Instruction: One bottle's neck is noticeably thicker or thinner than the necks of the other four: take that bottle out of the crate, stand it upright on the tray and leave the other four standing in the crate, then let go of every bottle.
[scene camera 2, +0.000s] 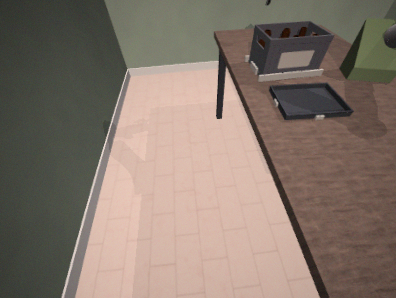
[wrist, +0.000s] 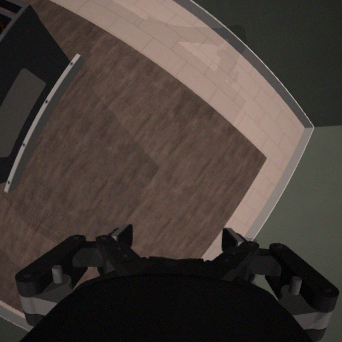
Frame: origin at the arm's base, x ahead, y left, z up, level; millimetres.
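Seen in the pictures: gripper, fingertip midpoint: (scene camera 2: 260, 1) (wrist: 176, 236); arm's base, link origin: (scene camera 2: 395, 36).
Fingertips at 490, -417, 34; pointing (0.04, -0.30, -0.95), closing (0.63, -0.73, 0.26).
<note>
Offsets run from my fingertips to a thing's top centre, as dx, dy, dz. "*": to the spot under its first point. Level surfaces: height alone.
A dark grey crate @[-72, +360, -29] (scene camera 2: 264, 55) (wrist: 35, 47) stands at the far end of the table; part of it shows at the upper left in the wrist view. Brown bottle tops @[* -58, +331, -55] (scene camera 2: 285, 33) show inside it in the scene view, mostly hidden by the walls, so their neck widths cannot be compared. A shallow dark tray @[* -113, +650, -199] (scene camera 2: 310, 102) lies flat in front of the crate, with no bottle on it. My gripper (wrist: 176, 236) is open and empty, high above the table. A small dark piece at the top edge of the scene view may be part of it.
White strips (scene camera 2: 291, 75) (wrist: 46, 102) run along the crate's base. A green block-like object (scene camera 2: 372, 55) stands right of the crate, with a dark rounded thing at its upper right. The brown table @[dz -204] (scene camera 2: 330, 185) (wrist: 175, 150) ends above a pale tiled floor.
</note>
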